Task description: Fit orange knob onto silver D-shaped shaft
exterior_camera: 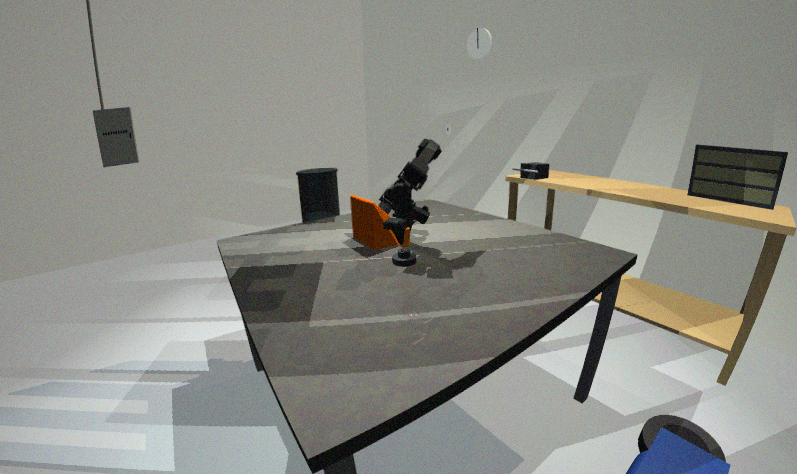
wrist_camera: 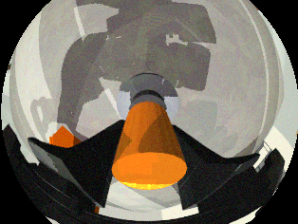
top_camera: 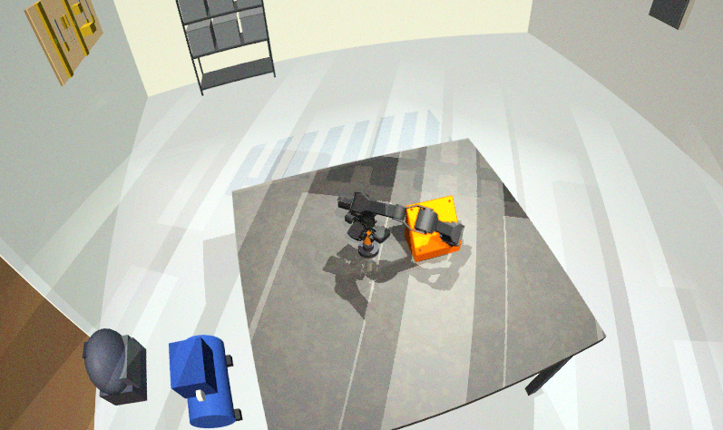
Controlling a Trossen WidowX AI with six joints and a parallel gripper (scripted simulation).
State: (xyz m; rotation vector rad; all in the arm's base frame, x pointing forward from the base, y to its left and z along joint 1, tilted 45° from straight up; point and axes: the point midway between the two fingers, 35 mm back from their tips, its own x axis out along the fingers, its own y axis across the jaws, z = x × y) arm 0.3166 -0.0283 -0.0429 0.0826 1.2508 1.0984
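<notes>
My gripper tip is now 30 mm below the orange knob. From my gripper tip the other things lie so: round pedestal: 40 mm below.
</notes>
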